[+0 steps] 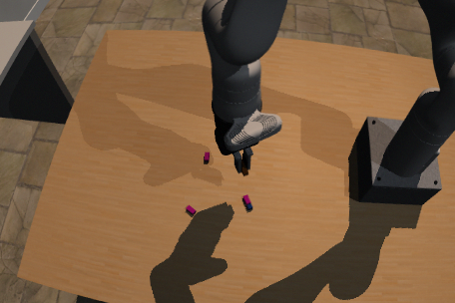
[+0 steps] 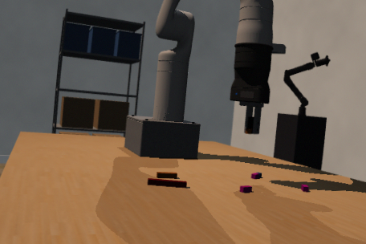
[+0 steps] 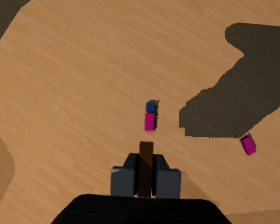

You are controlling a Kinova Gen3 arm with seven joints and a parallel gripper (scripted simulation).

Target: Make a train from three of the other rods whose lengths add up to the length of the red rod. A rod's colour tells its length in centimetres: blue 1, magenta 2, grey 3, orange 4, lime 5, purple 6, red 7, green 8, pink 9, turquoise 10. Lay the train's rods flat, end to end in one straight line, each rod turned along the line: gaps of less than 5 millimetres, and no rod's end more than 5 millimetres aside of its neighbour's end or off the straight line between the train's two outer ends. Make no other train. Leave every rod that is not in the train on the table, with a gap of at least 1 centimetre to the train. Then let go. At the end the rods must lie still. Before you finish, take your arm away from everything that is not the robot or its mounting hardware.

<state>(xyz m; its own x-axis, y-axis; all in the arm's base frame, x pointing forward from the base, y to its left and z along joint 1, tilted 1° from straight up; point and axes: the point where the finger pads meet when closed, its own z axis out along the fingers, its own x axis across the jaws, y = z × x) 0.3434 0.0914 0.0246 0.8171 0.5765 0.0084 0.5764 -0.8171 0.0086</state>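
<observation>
Right now my hand is 11 cm above the blue rod, 5 cm to the right of it and 3 cm past it. From my hand the other things lie so: red rod 19 cm to the right, 11 cm below, 5 cm ahead.
</observation>
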